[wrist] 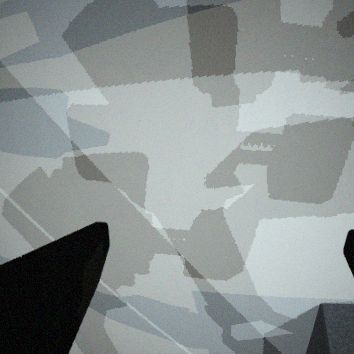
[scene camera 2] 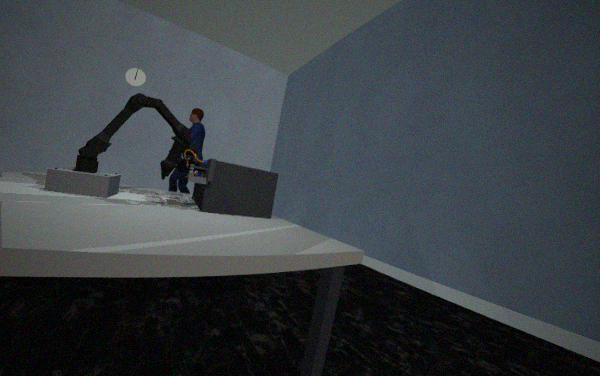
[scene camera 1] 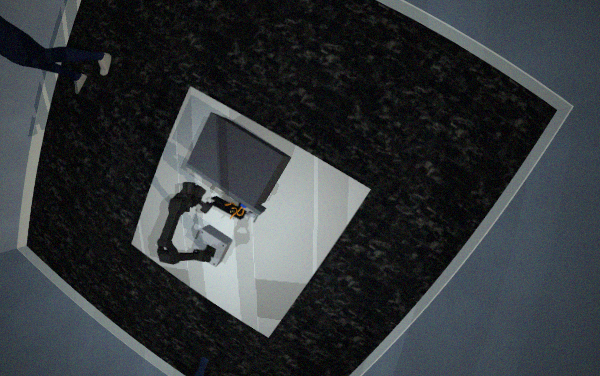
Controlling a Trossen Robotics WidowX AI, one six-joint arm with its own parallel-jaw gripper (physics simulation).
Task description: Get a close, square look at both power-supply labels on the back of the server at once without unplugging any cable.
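Frame: origin at the arm's base, x back, y right, z up, level; centimetres.
Seen in the pictures: gripper, fingertip midpoint: (wrist: 228, 238) (scene camera 2: 164, 177) (scene camera 1: 201, 198); arm's base, link origin: (scene camera 2: 85, 171) (scene camera 1: 210, 250).
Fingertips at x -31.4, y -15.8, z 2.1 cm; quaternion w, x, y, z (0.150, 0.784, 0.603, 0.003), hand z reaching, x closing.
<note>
Pixels of each thing's middle, then the offset from my fingertips to it. "*": a spot on its surface instead.
- small blue part, surface spot: (scene camera 1: 243, 205) * dx -12.3, dy +30.2, dz +10.3 cm
- black part, surface spot: (scene camera 1: 220, 202) * dx -7.8, dy +17.4, dz +9.8 cm
The server (scene camera 1: 240, 155) (scene camera 2: 241, 190) is a large dark grey box on the white table (scene camera 1: 285, 235) (scene camera 2: 200, 265). Orange cables (scene camera 1: 237, 211) (scene camera 2: 189, 152) loop at its back, beside a small blue part (scene camera 1: 243, 205). A black part (scene camera 1: 220, 202) also sits at the back, close to the arm. The power-supply labels cannot be made out in any view. My gripper (wrist: 228, 238) is open and empty, tilted down over the table on the back side of the server. In scene camera 2 it hangs a little left of the cables; any gap to them is unclear.
My arm stands on a grey base block (scene camera 1: 217, 245) (scene camera 2: 82, 182). A dark grey corner (wrist: 332, 327) shows at the wrist view's lower right. Overlapping shadows cover the table there. A person in blue (scene camera 2: 198, 136) stands beyond the arm; a clock (scene camera 2: 135, 77) hangs on the wall.
</note>
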